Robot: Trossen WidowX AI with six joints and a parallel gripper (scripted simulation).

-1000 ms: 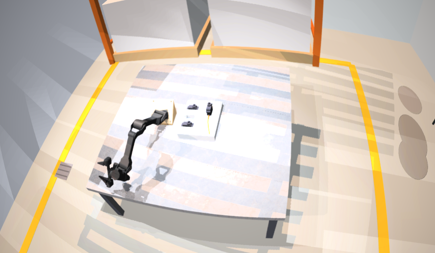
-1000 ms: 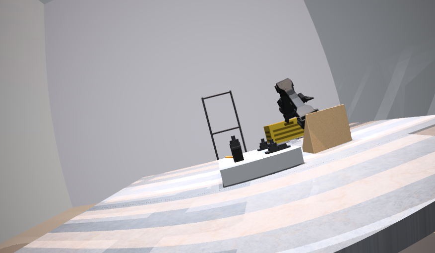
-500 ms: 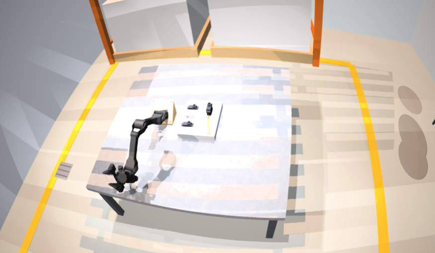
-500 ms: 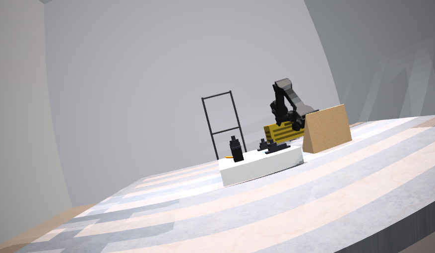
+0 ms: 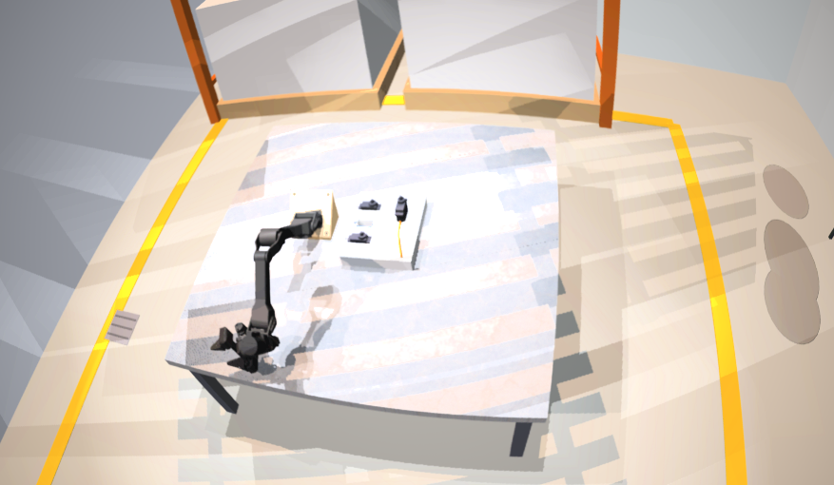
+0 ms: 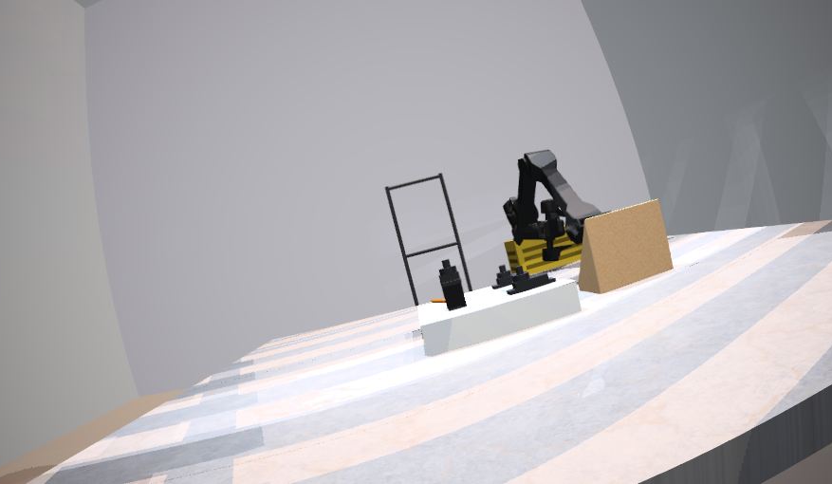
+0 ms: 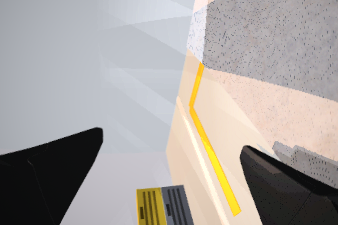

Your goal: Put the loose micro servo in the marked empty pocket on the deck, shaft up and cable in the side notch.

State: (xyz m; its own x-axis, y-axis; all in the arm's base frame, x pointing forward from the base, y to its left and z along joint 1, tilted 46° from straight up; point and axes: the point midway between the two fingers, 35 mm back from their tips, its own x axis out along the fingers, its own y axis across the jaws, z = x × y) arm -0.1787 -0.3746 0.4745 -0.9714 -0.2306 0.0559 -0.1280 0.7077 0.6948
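Right now my gripper tip is 58 cm to the right of the white deck block, 51 cm short of it and 7 cm above it.
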